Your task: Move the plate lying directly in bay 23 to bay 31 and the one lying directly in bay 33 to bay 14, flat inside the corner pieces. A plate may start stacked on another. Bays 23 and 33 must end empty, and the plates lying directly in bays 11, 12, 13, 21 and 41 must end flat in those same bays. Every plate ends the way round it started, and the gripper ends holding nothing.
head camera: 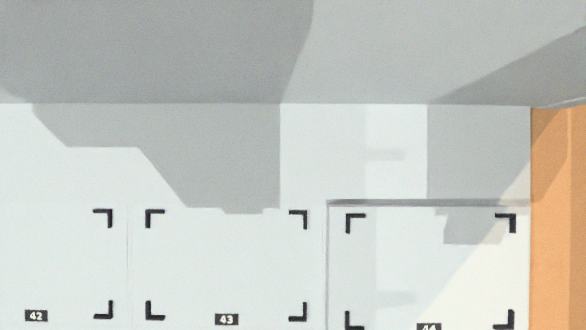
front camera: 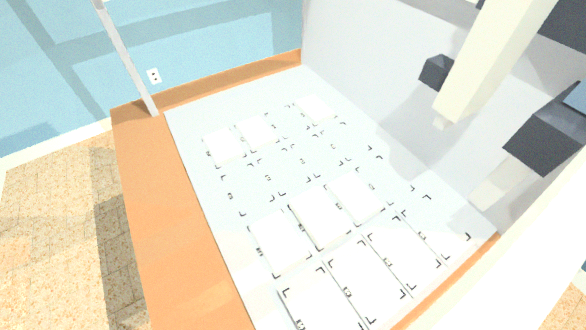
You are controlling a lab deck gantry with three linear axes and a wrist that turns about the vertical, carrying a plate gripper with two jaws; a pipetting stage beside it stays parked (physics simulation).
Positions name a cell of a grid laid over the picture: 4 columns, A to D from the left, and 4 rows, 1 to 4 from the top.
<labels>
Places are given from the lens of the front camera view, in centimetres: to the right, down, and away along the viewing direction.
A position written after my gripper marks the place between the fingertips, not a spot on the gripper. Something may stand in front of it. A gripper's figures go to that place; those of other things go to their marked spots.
my gripper (front camera: D3): 37, 5, 43
plate (front camera: B4): -2, 18, 51
plate (front camera: C3): 7, 12, 54
grey back wall (front camera: C1): 23, -29, 67
</labels>
